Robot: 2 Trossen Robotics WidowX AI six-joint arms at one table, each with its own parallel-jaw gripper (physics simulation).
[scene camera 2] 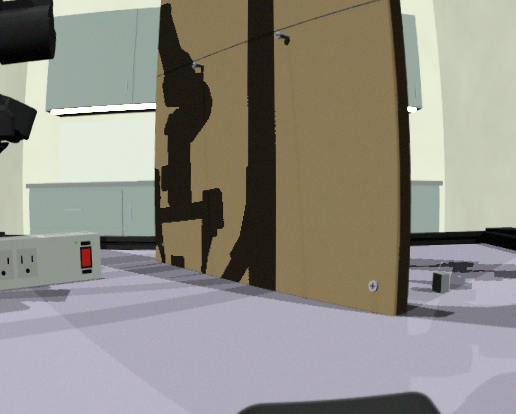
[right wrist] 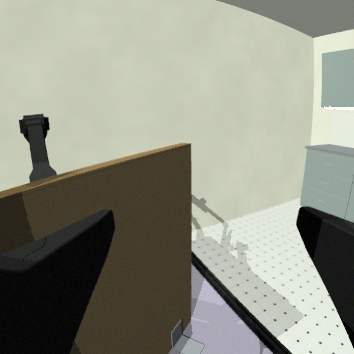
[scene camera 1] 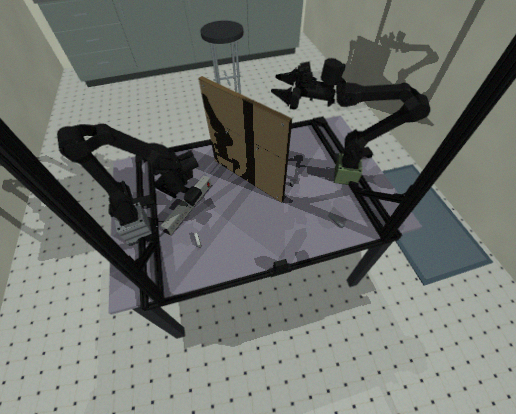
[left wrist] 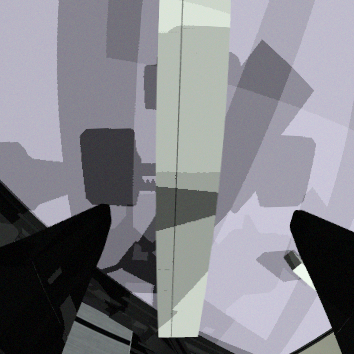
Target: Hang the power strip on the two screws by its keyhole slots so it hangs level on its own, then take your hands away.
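Seen in the pictures: left gripper, fingertip midpoint: (scene camera 1: pixel 184 201) (left wrist: pixel 203 216); right gripper, fingertip midpoint: (right wrist: pixel 207 218) (scene camera 1: pixel 273 83); left arm's base, origin of the base link: (scene camera 1: pixel 128 216); right arm's base, origin of the base link: (scene camera 1: pixel 350 162).
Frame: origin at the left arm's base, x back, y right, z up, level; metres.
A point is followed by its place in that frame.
Note:
The pale power strip (scene camera 1: pixel 176 218) {y 0.044, x -0.159, z -0.059 m} (scene camera 2: pixel 55 262) {y -0.062, x -0.300, z -0.083 m} (left wrist: pixel 192 125) {y -0.036, x -0.240, z -0.056 m} rests on the table on a long narrow side; its sockets and red switch face scene camera 2. Its keyhole slots are not visible. My left gripper (scene camera 1: pixel 181 199) {y -0.007, x -0.211, z -0.039 m} (left wrist: pixel 203 216) {y -0.007, x -0.211, z -0.039 m} is open above the strip, with the strip running between its fingers in the left wrist view. My right gripper (scene camera 1: pixel 276 84) {y -0.089, x -0.641, z 0.311 m} (right wrist: pixel 207 218) {y -0.089, x -0.641, z 0.311 m} is open, empty and high behind the board. The upright brown board (scene camera 1: pixel 270 125) {y 0.061, x -0.556, z 0.264 m} (scene camera 2: pixel 335 175) {y 0.064, x -0.558, z 0.003 m} (right wrist: pixel 145 225) {y -0.127, x -0.485, z 0.225 m} bears a left screw (scene camera 1: pixel 227 131) {y -0.122, x -0.462, z 0.138 m} (scene camera 2: pixel 195 65) {y -0.116, x -0.457, z 0.135 m} and a right screw (scene camera 1: pixel 258 147) {y 0.015, x -0.532, z 0.139 m} (scene camera 2: pixel 279 35) {y 0.021, x -0.522, z 0.135 m}, both bare.
A small white piece (scene camera 1: pixel 197 239) {y 0.153, x -0.205, z -0.086 m} (left wrist: pixel 304 276) {y 0.143, x -0.204, z -0.086 m} lies near the strip's front end. A small grey piece (scene camera 1: pixel 338 221) {y 0.315, x -0.745, z -0.093 m} lies toward the table's right. A metal bracket (right wrist: pixel 187 345) {y -0.193, x -0.485, z -0.104 m} is at the board's foot behind. Black rails (scene camera 1: pixel 220 288) {y 0.363, x -0.219, z -0.108 m} edge the table. Shadows cross the board and table.

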